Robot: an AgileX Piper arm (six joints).
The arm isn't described. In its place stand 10 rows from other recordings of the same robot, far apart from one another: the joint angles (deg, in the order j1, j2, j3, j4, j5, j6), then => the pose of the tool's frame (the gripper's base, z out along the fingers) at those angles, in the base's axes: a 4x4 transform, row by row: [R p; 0 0 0 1], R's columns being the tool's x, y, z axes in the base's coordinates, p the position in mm.
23.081, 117.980, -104.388, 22.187, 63.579, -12.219 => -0.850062 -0.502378 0.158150 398.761; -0.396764 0.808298 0.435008 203.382; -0.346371 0.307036 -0.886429 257.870; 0 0 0 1
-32.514, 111.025, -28.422, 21.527, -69.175, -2.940 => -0.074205 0.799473 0.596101 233.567; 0.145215 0.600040 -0.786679 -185.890; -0.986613 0.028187 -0.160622 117.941; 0 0 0 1
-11.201, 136.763, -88.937, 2.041, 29.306, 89.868 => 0.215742 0.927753 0.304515 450.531; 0.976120 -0.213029 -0.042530 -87.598; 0.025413 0.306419 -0.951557 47.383; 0 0 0 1
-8.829, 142.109, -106.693, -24.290, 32.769, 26.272 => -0.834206 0.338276 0.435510 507.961; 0.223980 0.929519 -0.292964 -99.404; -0.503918 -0.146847 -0.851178 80.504; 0 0 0 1
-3.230, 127.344, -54.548, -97.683, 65.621, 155.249 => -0.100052 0.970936 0.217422 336.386; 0.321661 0.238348 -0.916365 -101.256; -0.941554 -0.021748 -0.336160 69.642; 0 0 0 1
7.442, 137.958, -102.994, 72.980, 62.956, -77.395 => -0.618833 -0.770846 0.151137 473.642; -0.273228 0.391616 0.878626 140.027; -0.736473 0.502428 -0.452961 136.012; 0 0 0 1
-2.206, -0.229, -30.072, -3.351, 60.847, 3.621 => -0.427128 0.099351 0.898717 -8.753; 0.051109 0.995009 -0.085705 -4.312; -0.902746 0.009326 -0.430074 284.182; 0 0 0 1
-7.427, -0.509, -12.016, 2.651, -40.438, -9.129 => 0.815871 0.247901 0.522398 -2.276; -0.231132 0.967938 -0.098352 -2.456; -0.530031 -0.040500 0.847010 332.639; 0 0 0 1
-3.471, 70.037, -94.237, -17.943, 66.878, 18.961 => -0.525312 0.399992 0.751035 216.122; 0.226930 0.916515 -0.329398 -38.939; -0.820092 -0.002605 -0.572226 491.053; 0 0 0 1
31.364, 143.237, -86.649, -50.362, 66.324, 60.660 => -0.981787 0.017458 0.189182 377.858; -0.124624 0.692420 -0.710650 155.157; -0.143400 -0.721283 -0.677633 16.588; 0 0 0 1
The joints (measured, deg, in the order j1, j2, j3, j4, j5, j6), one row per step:
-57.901 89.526 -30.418 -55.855 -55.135 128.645
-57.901 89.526 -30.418 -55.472 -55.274 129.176
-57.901 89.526 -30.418 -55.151 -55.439 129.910
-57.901 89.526 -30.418 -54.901 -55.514 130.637
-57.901 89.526 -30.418 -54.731 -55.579 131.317
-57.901 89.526 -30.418 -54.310 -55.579 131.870
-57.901 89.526 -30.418 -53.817 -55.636 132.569
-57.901 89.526 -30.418 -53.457 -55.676 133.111
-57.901 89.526 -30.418 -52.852 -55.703 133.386
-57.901 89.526 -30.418 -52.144 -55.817 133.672
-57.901 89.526 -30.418 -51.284 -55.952 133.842
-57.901 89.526 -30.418 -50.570 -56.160 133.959
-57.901 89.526 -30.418 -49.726 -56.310 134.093
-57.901 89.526 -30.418 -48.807 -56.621 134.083
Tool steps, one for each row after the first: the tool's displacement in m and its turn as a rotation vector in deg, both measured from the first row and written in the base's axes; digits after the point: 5 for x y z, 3 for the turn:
0.00000 -0.00034 0.00043 0.608 -0.439 -0.344
0.00002 -0.00059 0.00086 1.385 -0.920 -0.662
0.00001 -0.00082 0.00112 2.145 -1.287 -0.963
0.00001 -0.00097 0.00131 2.836 -1.596 -1.193
-0.00007 -0.00144 0.00157 3.491 -1.949 -1.633
-0.00014 -0.00197 0.00196 4.299 -2.427 -2.126
-0.00020 -0.00235 0.00224 4.918 -2.785 -2.491
-0.00032 -0.00302 0.00265 5.359 -3.195 -3.008
-0.00043 -0.00375 0.00324 5.829 -3.739 -3.562
-0.00058 -0.00465 0.00394 6.230 -4.352 -4.206
-0.00069 -0.00533 0.00466 6.524 -4.938 -4.686
-0.00086 -0.00620 0.00537 6.878 -5.549 -5.303
-0.00101 -0.00707 0.00635 7.090 -6.298 -5.874

